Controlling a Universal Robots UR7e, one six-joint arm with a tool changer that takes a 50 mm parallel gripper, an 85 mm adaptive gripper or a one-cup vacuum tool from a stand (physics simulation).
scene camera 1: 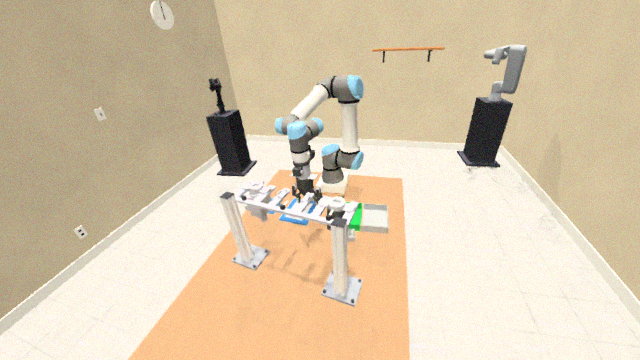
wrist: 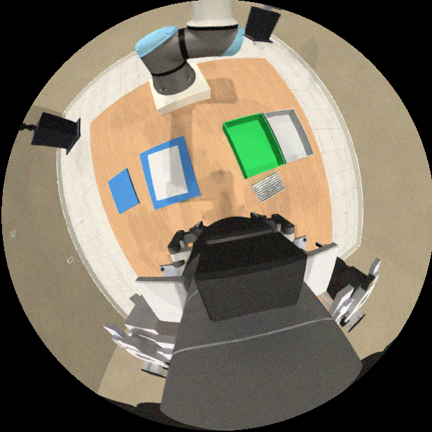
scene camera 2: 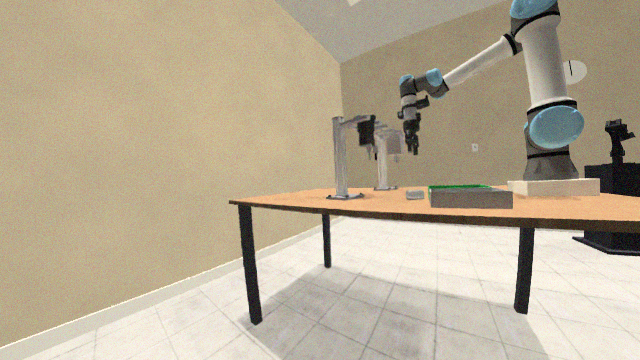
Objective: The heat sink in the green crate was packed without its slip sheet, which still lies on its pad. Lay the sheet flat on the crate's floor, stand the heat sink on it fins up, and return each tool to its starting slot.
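Frame: origin at the arm's base, x ahead, y left, z up, level; metres.
Where they show: hand at its tool point: [scene camera 2: 410, 118]; arm's base at its link origin: [scene camera 1: 332, 177] [scene camera 2: 549, 179].
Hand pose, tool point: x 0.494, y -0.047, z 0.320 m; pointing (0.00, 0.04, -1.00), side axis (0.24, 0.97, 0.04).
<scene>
Things, the pixels of their centre, and the offset from my tool point. "pt": a spot on its surface instead.
- heat sink at the middle of its body: [scene camera 2: 414, 194] [scene camera 1: 345, 235] dx -0.002, dy +0.178, dz -0.355 m
- green crate at the middle of its body: [scene camera 2: 459, 194] [scene camera 1: 361, 216] dx -0.145, dy +0.255, dz -0.348 m
- grey bin at a spot on its surface: [scene camera 1: 375, 219] pt dx -0.151, dy +0.329, dz -0.367 m
- black gripper tool at the middle of its body: [scene camera 1: 337, 221] [scene camera 2: 367, 138] dx +0.179, dy +0.170, dz -0.105 m
- grey boxy tool at the middle of its body: [scene camera 1: 258, 202] [scene camera 2: 396, 146] dx +0.099, dy -0.192, dz -0.102 m
The heat sink [wrist: 268, 187] [scene camera 2: 414, 195] [scene camera 1: 351, 235] lies on the table beside the green crate, its ridged fin side facing up. The green crate [wrist: 255, 145] [scene camera 1: 355, 217] has a bare green floor in the wrist view. The white slip sheet [wrist: 168, 172] lies flat on its blue pad [wrist: 194, 182] [scene camera 1: 294, 220]. My gripper [wrist: 229, 221] [scene camera 1: 306, 196] [scene camera 2: 412, 151], the adaptive one, is on the arm with its fingers spread, open and empty. It hangs high above the table near the tool stand, away from the sheet and heat sink.
A grey bin [wrist: 290, 135] [scene camera 1: 375, 219] adjoins the green crate. A smaller blue pad [wrist: 123, 191] lies left of the sheet's pad. The tool stand [scene camera 1: 340, 265] [scene camera 2: 340, 160] holds a black gripper tool [scene camera 2: 366, 132] [wrist: 350, 275] at one end and a grey boxy tool [scene camera 1: 257, 212] [scene camera 2: 395, 142] at the other.
</scene>
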